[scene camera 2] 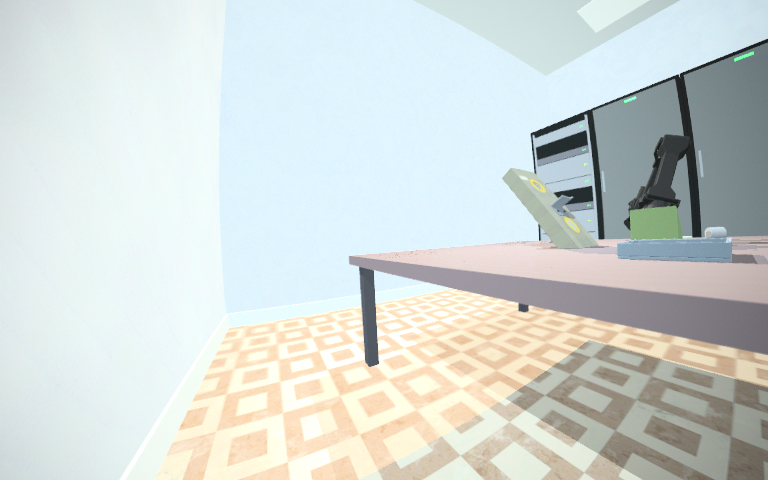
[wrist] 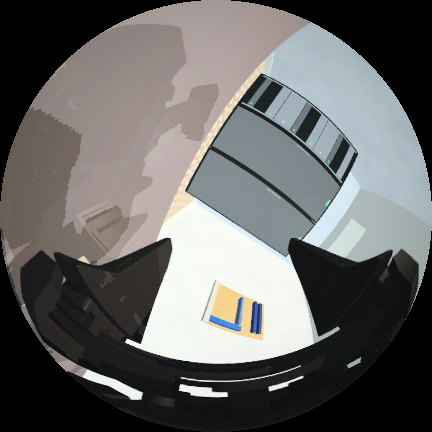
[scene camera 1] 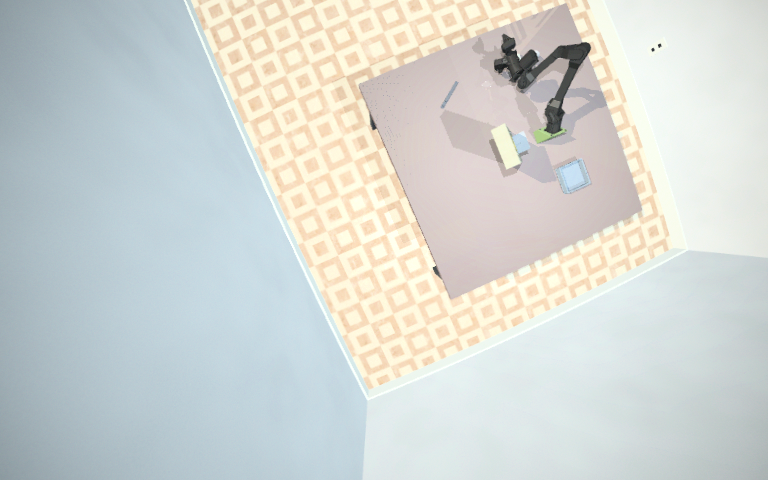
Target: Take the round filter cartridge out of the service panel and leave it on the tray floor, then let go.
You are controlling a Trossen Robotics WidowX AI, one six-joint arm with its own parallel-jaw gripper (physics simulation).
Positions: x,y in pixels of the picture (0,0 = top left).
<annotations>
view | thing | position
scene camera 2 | blue-grey tray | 696,249
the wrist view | my gripper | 232,244
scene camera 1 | blue-grey tray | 572,176
</annotations>
